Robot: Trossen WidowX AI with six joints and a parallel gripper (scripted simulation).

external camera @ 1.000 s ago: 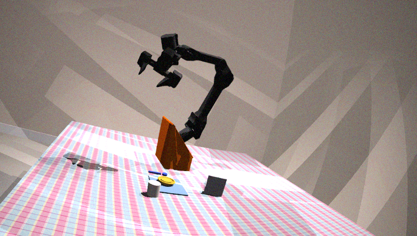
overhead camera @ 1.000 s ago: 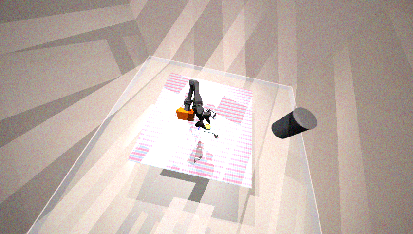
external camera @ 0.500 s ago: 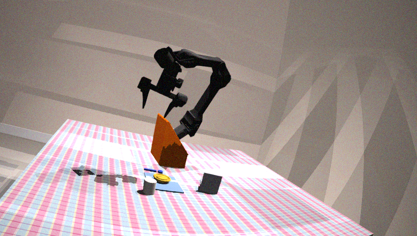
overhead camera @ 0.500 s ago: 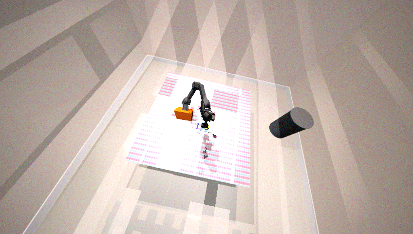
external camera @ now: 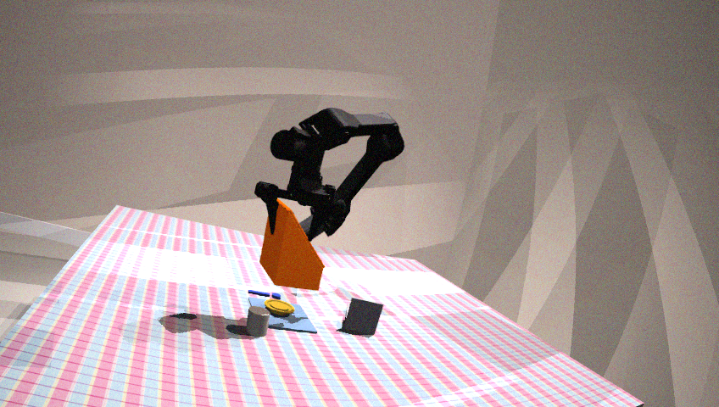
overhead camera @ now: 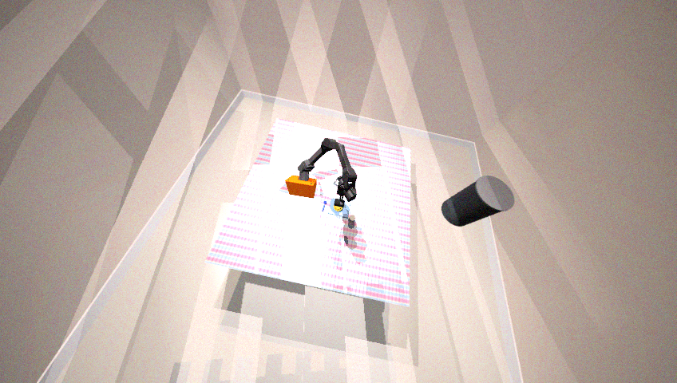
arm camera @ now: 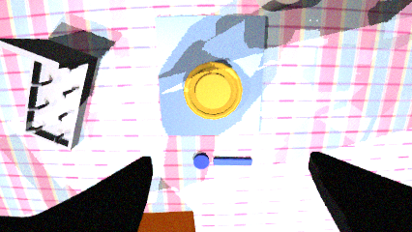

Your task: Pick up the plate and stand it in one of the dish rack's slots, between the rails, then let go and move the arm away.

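My gripper tip is 16 cm above the yellow plate. The rest, counted from my gripper tip: pale blue sheet 18 cm below, 2 cm ahead; dish rack 21 cm to the left, 16 cm below, 2 cm ahead.
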